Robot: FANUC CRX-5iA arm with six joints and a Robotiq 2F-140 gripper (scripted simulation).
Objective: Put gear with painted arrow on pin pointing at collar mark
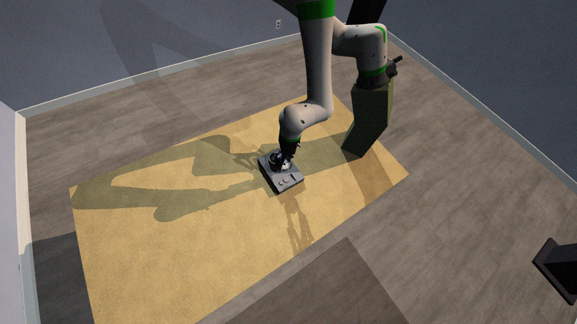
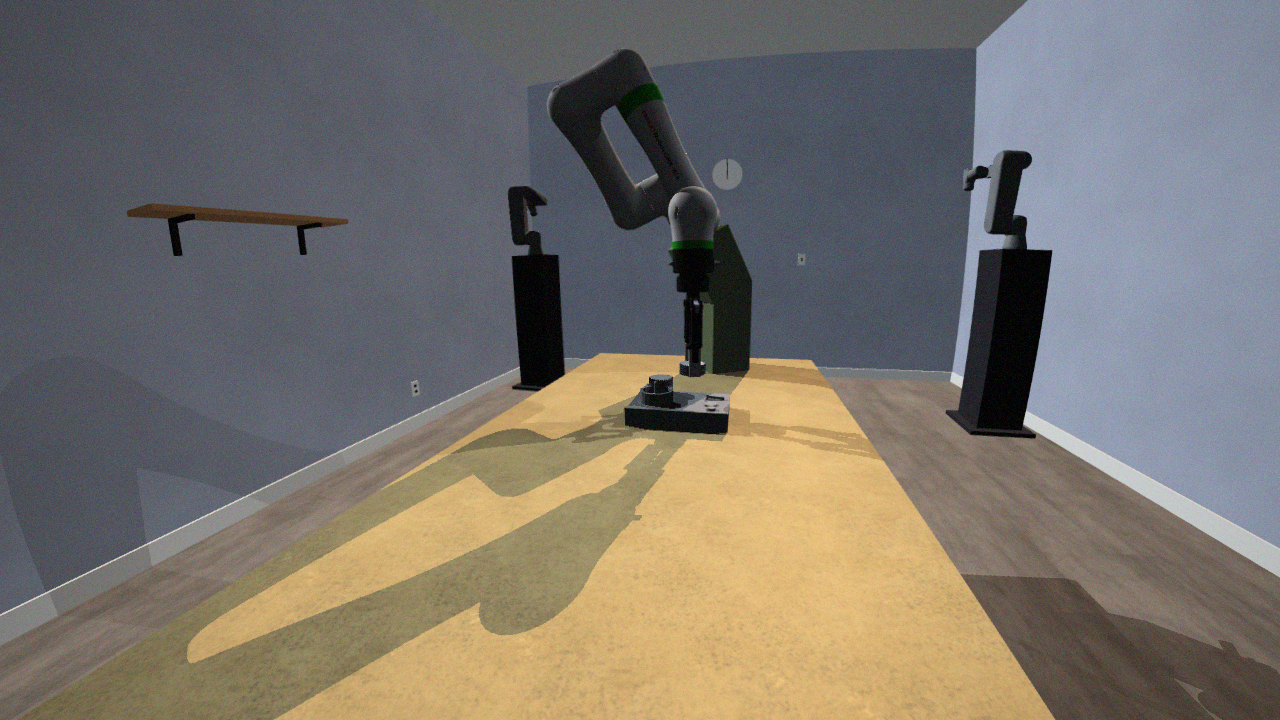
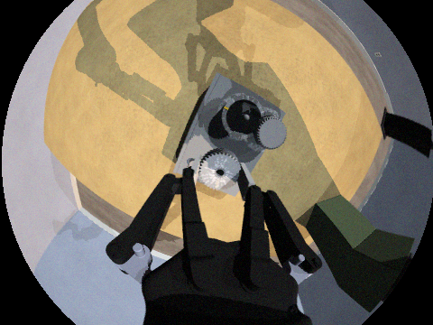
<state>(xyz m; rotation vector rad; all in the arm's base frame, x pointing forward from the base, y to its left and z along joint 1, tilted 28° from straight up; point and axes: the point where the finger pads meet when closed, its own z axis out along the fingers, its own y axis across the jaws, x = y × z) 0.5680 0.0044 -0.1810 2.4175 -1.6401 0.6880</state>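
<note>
The light toothed gear lies 2 cm below my hand. The rest, counted from my hand: peg (4 cm behind, 4 cm to the left, 10 cm below).
</note>
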